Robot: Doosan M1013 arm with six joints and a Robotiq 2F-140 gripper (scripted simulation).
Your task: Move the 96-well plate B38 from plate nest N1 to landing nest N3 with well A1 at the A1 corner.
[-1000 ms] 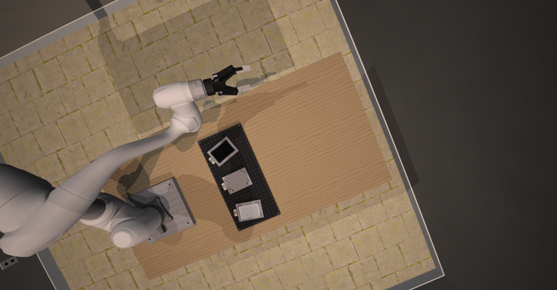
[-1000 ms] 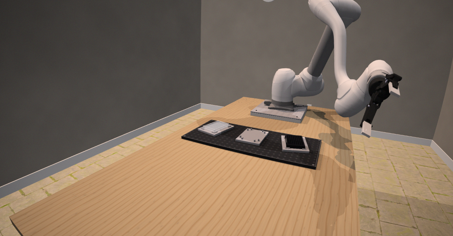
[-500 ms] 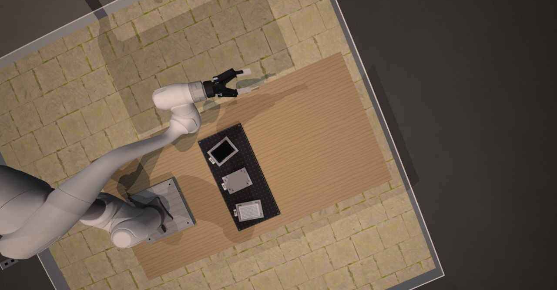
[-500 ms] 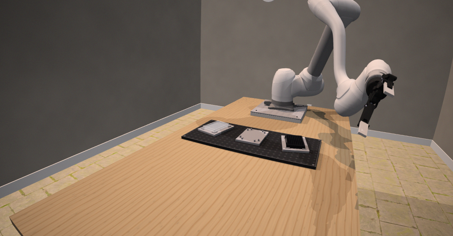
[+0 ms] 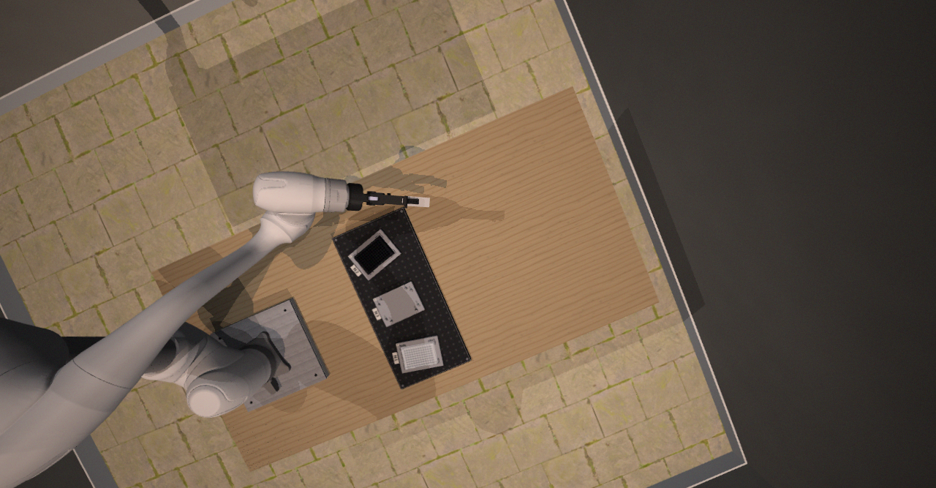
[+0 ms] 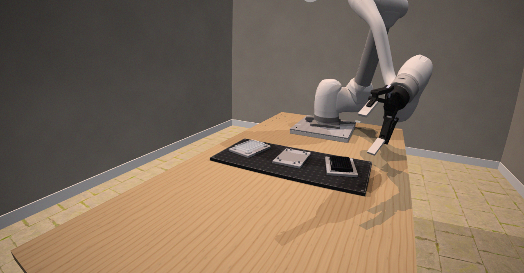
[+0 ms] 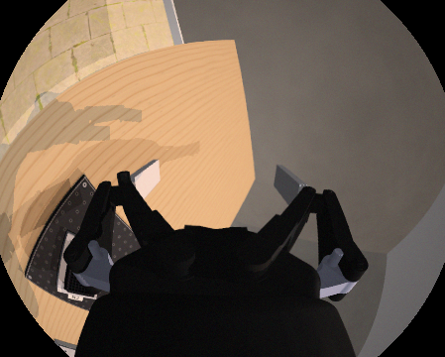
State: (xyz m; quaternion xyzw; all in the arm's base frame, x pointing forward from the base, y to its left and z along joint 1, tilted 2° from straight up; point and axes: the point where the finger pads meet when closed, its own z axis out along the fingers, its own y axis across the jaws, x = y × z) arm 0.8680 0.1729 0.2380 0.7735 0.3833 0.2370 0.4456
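Right now the white 96-well plate B38 is 48 cm to the right of my hand, 34 cm behind it and 22 cm below it. Also, from my hand: landing nest N3: 30 cm behind, 27 cm to the right, 23 cm below; then black 96-well plate B83: 27 cm behind, 22 cm below, 6 cm to the right; then plate nest N1: 48 cm to the right, 34 cm behind, 23 cm below.
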